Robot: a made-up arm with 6 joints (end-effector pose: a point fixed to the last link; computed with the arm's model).
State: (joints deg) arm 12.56 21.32 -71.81 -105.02 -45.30 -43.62
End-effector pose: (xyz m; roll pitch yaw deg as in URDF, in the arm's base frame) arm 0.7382 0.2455 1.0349 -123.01 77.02 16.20
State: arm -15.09 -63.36 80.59 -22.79 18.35 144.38
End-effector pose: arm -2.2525 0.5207 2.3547 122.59 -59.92 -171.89
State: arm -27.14 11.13 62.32 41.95 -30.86 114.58
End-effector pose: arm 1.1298 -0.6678 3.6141 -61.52 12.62 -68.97
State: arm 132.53 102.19 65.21 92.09 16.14 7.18
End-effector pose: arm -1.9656 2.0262 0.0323 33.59 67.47 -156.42
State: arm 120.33 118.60 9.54 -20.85 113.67 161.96
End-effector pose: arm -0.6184 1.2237 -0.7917 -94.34 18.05 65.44
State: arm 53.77 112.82 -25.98 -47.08 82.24 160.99
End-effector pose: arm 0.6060 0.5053 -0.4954 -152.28 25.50 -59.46
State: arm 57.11 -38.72 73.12 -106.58 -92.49 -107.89
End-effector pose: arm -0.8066 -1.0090 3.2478 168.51 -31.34 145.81
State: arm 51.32 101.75 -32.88 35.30 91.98 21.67
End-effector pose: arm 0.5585 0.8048 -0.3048 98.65 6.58 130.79
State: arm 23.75 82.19 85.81 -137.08 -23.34 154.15
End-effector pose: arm 2.7772 1.2164 1.4805 42.84 -16.68 85.32
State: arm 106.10 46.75 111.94 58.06 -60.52 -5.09
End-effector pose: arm -0.3419 1.7073 3.2778 49.86 -15.39 100.45
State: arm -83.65 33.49 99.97 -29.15 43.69 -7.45
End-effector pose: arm 0.0281 -1.3586 3.6035 -69.06 -40.26 86.01
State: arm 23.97 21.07 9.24 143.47 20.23 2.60
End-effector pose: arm 1.9072 0.9029 2.1671 -92.89 60.53 -2.88
